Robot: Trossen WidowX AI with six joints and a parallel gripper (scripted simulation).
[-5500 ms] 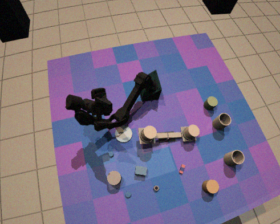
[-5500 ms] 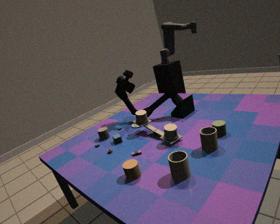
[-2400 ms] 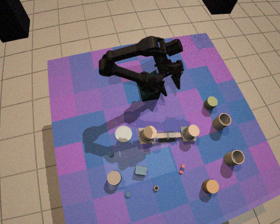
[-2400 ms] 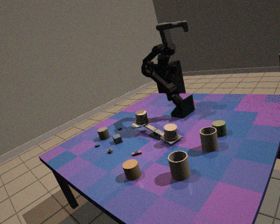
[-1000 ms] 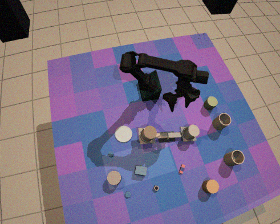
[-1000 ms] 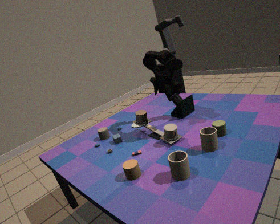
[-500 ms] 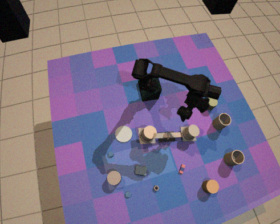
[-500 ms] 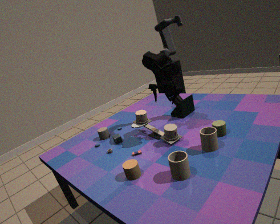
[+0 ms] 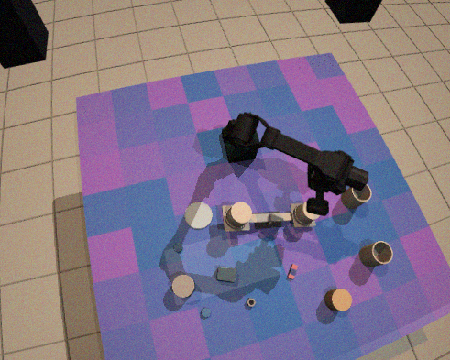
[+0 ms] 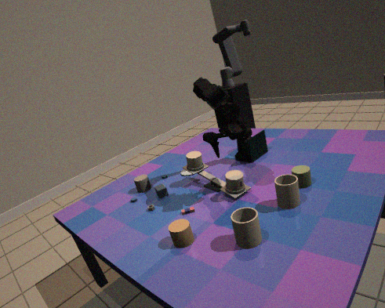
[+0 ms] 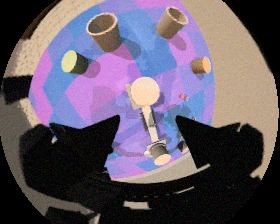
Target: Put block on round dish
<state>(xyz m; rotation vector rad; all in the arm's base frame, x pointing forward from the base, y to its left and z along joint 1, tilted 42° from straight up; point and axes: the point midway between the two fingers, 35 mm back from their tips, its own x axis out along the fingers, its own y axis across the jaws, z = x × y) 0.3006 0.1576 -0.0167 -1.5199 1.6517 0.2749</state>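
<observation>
Right now my gripper tip is 12 cm above the greenish block, 2 cm to the right of it and 2 cm short of it. Round my gripper tip: green-topped cylinder 23 cm to the left, 12 cm below, 11 cm behind; small balance 14 cm below, 11 cm to the right, 1 cm ahead; orange cylinder 32 cm ahead, 12 cm below, 3 cm to the left.
</observation>
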